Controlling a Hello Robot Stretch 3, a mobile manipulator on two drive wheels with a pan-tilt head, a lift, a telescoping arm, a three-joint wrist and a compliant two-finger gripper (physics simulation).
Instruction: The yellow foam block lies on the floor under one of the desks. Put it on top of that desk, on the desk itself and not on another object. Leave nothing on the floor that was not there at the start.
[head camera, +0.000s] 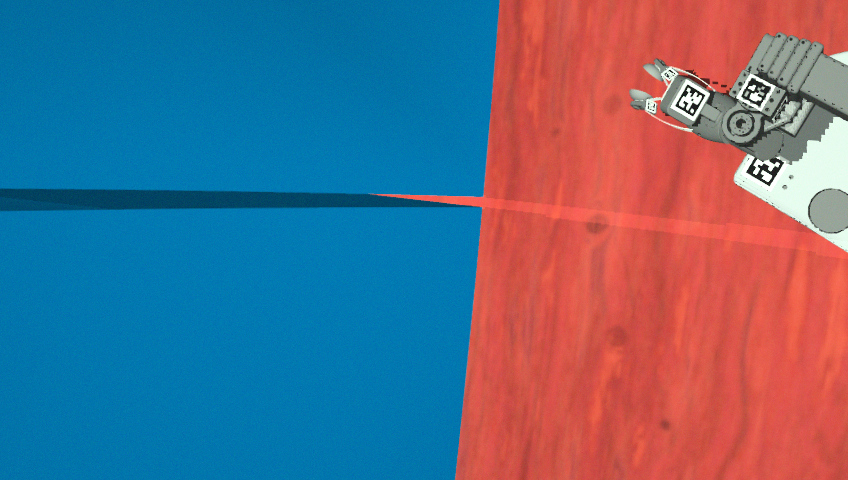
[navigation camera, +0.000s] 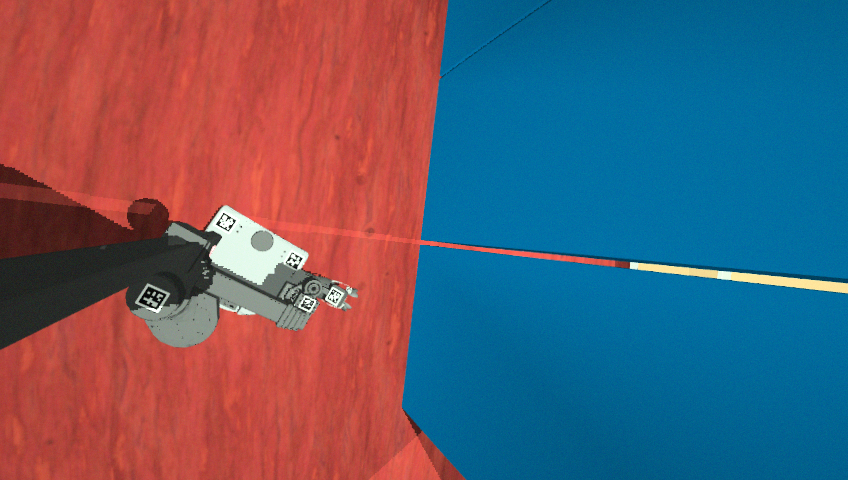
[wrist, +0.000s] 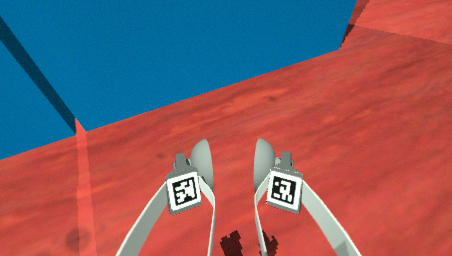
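Pixels of known places: gripper, between the fingertips: (head camera: 640, 80) (navigation camera: 352, 300) (wrist: 232, 156); robot's base, origin of its link: (head camera: 829, 208) (navigation camera: 261, 239).
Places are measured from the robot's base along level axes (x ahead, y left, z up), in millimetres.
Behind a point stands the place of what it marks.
Note:
The yellow foam block does not show in the head, navigation or wrist view. One blue desk top (head camera: 238, 89) @[x 241, y -722, z 738 mm] (navigation camera: 595, 356) @[x 157, y -762, z 937 mm] (wrist: 200, 50) @[x 51, y -812, z 147 mm] lies on the gripper's side of a narrow gap. A second blue desk top (head camera: 238, 339) @[x 577, y -561, z 715 mm] (navigation camera: 624, 130) @[x 701, y -503, z 957 mm] (wrist: 20, 110) @[x 450, y -622, z 120 mm] lies across that gap. The floor beneath both is hidden. My gripper (head camera: 646, 83) @[x -23, y -356, z 305 mm] (navigation camera: 349, 300) @[x -23, y -356, z 305 mm] (wrist: 232, 156) @[x -23, y -356, z 305 mm] is open, with no object between its fingertips. It is over the red wooden floor beside the desks, pointing toward the near edge of the first desk and apart from it.
The red floor (head camera: 595, 356) @[x 527, y -224, z 0 mm] (navigation camera: 267, 118) @[x 428, y 252, z 0 mm] (wrist: 300, 110) @[x -229, y -721, z 0 mm] runs along the desks' front edges. My white base (head camera: 791, 196) @[x 17, y -67, z 160 mm] (navigation camera: 246, 252) @[x -57, y 23, z 160 mm] stands behind the gripper. The dark mast (navigation camera: 71, 279) @[x -49, y 120, z 994 mm] crosses the left of the navigation view. A lighter strip crosses the floor toward the gap.

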